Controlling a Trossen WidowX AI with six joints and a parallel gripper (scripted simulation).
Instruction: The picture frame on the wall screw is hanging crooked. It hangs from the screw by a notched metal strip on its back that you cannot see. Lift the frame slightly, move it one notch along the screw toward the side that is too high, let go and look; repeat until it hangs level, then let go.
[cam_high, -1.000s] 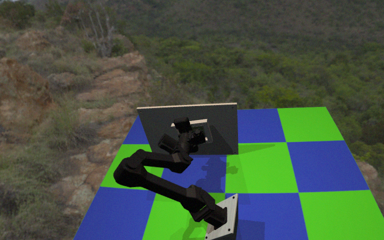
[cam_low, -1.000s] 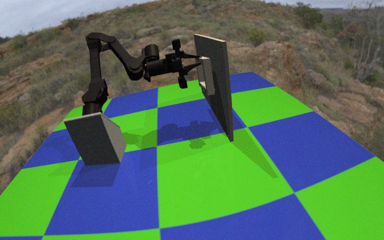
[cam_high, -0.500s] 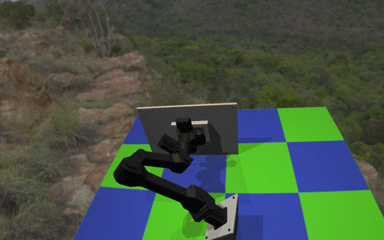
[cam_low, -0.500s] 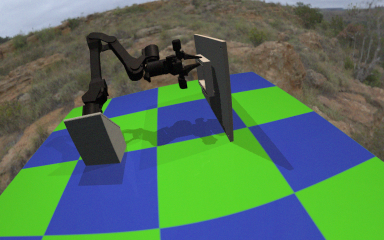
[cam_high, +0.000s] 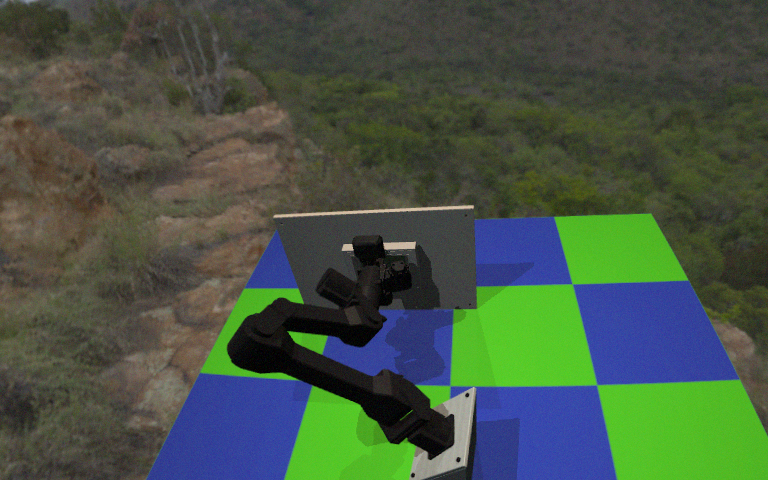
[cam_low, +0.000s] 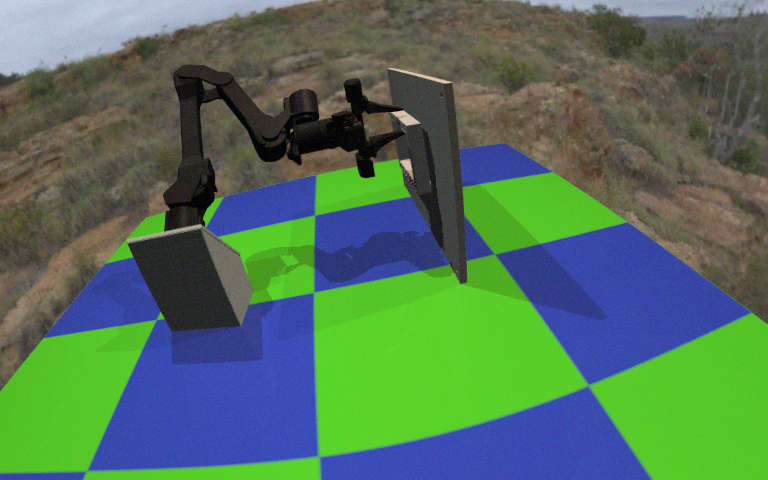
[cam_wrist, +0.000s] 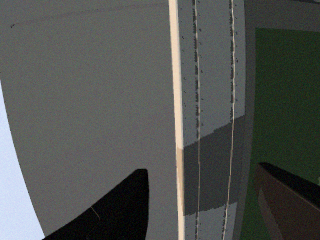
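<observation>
The picture frame is 10 mm ahead of my gripper tip and 50 mm below it. The rest, counted from my gripper tip: wall panel 20 mm ahead, 10 mm to the left, 70 mm below.
</observation>
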